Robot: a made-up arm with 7 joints.
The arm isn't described. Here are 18 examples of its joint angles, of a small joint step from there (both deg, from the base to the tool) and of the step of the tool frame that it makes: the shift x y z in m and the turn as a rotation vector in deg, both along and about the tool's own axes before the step.
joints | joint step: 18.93 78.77 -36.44 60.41 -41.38 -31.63 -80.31 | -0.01 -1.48 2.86 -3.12 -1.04 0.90 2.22
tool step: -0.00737 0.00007 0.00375 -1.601 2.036 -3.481
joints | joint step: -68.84 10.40 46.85 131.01 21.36 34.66 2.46 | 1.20 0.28 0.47 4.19 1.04 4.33 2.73
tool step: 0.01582 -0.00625 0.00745 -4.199 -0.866 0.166
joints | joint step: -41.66 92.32 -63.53 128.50 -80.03 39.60 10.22 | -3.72 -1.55 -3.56 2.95 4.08 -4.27 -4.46
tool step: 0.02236 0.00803 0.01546 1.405 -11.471 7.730
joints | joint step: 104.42 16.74 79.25 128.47 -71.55 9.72 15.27 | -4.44 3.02 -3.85 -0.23 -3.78 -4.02 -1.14
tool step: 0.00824 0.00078 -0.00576 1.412 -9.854 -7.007
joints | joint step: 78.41 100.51 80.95 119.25 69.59 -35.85 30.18 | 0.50 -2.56 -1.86 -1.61 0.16 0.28 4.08
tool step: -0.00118 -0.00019 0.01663 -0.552 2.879 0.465
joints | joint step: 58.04 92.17 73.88 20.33 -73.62 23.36 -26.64 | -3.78 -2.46 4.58 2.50 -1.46 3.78 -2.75
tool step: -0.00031 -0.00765 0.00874 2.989 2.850 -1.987
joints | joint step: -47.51 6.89 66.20 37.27 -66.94 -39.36 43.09 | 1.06 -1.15 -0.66 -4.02 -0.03 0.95 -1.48
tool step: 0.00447 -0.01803 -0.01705 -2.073 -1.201 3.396
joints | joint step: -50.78 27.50 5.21 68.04 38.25 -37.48 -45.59 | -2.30 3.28 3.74 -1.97 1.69 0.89 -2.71
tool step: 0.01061 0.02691 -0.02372 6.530 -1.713 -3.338
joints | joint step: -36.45 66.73 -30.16 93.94 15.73 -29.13 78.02 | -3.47 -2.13 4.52 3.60 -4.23 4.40 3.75
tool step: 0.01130 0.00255 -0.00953 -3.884 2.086 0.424
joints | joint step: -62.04 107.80 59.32 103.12 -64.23 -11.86 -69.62 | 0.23 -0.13 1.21 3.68 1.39 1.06 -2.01
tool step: 0.00157 0.00633 -0.01446 5.916 0.488 -0.595
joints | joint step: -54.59 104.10 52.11 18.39 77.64 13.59 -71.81 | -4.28 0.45 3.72 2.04 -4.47 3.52 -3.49
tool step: -0.00167 -0.00699 0.01643 1.729 -4.142 -4.801
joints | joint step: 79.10 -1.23 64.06 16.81 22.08 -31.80 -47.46 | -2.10 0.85 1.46 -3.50 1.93 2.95 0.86
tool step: -0.00498 0.02055 -0.01586 3.813 3.954 -3.529
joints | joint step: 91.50 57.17 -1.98 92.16 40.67 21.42 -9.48 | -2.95 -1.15 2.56 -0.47 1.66 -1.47 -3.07
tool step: -0.01168 0.00206 0.00348 3.456 0.603 3.109
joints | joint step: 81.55 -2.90 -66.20 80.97 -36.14 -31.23 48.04 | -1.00 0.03 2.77 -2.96 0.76 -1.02 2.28
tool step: -0.01182 -0.00997 0.00434 -1.042 0.806 3.630
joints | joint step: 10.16 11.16 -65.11 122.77 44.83 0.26 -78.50 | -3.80 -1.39 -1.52 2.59 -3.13 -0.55 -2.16
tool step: -0.00408 -0.00278 0.01950 0.854 0.926 2.731
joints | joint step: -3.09 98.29 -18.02 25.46 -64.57 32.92 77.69 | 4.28 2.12 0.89 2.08 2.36 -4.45 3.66
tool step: -0.02167 0.01118 0.00542 -4.684 -6.645 -0.097
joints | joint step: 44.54 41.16 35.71 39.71 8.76 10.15 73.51 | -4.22 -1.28 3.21 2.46 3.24 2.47 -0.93
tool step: -0.01558 -0.00454 0.01256 1.464 -2.100 3.924
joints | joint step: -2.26 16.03 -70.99 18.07 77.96 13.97 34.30 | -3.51 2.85 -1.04 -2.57 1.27 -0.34 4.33
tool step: -0.03120 0.03084 0.02172 1.185 2.169 3.185
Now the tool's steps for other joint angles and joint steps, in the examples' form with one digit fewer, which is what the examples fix.
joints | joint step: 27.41 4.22 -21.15 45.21 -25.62 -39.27 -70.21 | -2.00 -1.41 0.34 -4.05 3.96 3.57 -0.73
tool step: -0.0097 0.0060 0.0292 1.39 8.73 -5.39
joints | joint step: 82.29 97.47 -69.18 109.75 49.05 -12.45 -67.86 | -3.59 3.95 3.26 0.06 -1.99 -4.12 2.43
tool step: 0.0027 0.0179 -0.0034 -1.59 -4.28 -0.59
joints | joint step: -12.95 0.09 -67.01 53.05 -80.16 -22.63 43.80 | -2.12 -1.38 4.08 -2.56 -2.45 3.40 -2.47
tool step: 0.0031 -0.0045 -0.0079 1.40 2.20 5.56
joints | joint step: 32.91 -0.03 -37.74 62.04 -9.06 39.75 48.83 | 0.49 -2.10 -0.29 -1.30 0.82 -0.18 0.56
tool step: 0.0098 -0.0055 -0.0075 -2.40 -1.13 0.07
